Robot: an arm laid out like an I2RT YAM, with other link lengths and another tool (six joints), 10 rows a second.
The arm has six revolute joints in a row. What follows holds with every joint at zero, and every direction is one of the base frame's.
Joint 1 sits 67.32 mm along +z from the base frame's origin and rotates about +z.
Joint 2 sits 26.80 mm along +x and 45.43 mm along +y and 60.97 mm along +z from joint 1 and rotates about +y.
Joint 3 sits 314.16 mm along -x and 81.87 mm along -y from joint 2 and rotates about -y.
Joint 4 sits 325.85 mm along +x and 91.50 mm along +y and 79.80 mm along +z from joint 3 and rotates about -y.
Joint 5 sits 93.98 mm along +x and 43.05 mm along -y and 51.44 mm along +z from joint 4 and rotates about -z.
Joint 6 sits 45.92 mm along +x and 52.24 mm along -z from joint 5 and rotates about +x.
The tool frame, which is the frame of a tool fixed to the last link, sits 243.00 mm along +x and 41.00 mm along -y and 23.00 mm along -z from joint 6; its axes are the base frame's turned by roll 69.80, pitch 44.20 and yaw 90.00 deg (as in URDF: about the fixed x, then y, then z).
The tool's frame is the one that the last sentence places.
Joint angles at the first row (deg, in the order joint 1, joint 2, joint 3, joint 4, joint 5, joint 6):
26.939, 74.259, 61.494, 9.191, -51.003, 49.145
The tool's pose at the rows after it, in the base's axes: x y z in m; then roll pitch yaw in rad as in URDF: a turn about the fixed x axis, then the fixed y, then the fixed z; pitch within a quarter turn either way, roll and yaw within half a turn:
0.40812 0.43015 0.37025 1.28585 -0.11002 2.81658
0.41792 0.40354 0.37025 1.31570 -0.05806 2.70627
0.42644 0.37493 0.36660 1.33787 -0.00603 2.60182
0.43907 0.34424 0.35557 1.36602 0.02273 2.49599
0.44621 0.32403 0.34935 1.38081 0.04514 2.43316
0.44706 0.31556 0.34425 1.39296 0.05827 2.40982
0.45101 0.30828 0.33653 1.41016 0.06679 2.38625
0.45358 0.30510 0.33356 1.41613 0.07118 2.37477
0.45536 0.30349 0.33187 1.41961 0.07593 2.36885
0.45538 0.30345 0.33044 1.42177 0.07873 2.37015
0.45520 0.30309 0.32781 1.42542 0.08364 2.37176
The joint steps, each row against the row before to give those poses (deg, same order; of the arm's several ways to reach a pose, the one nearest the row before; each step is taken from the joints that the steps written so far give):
-1.422, -3.694, -1.071, -4.611, 4.851, -2.645
-0.195, -4.240, -0.917, -5.029, 6.318, -3.628
-0.220, -4.065, -1.771, -3.278, 6.097, -2.928
-0.721, -2.820, -1.749, -2.425, 5.640, -1.618
-0.568, -1.683, -1.093, -1.246, 3.278, -1.093
-0.066, -0.875, -0.590, -0.919, 1.465, -0.787
-0.088, -0.086, -0.327, -0.699, 1.463, -0.612
-0.043, 0.064, -0.131, -0.110, 0.700, -0.240
0.000, 0.109, -0.044, -0.021, 0.415, -0.262
0.000, 0.022, -0.110, -0.001, -0.021, -0.219
0.000, -0.043, -0.262, 0.001, 0.000, -0.372

